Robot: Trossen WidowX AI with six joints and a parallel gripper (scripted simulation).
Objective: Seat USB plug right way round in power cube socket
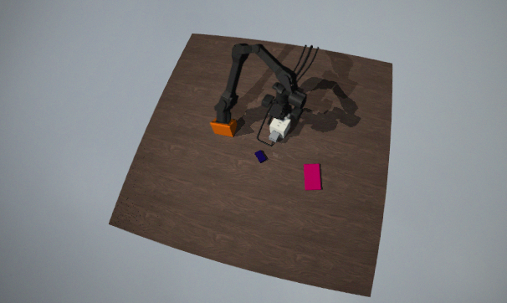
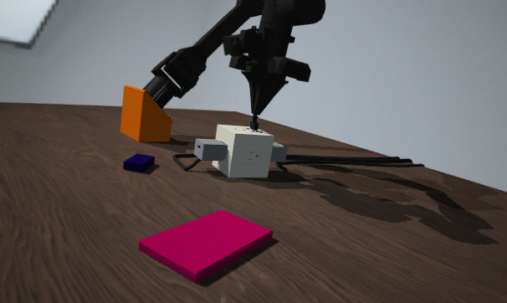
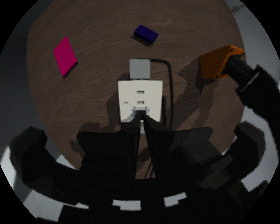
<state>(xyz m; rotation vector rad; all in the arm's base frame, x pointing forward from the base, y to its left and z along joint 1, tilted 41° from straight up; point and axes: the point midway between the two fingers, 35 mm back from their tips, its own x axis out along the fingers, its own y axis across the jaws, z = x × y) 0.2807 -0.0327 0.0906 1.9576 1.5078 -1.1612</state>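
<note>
Right now my gripper tip is 20 mm above the black usb plug. From my gripper tip the other things lie so: dark blue block (90 mm behind, 170 mm to the right, 100 mm below); flat magenta slab (170 mm ahead, 250 mm to the right, 100 mm below).
</note>
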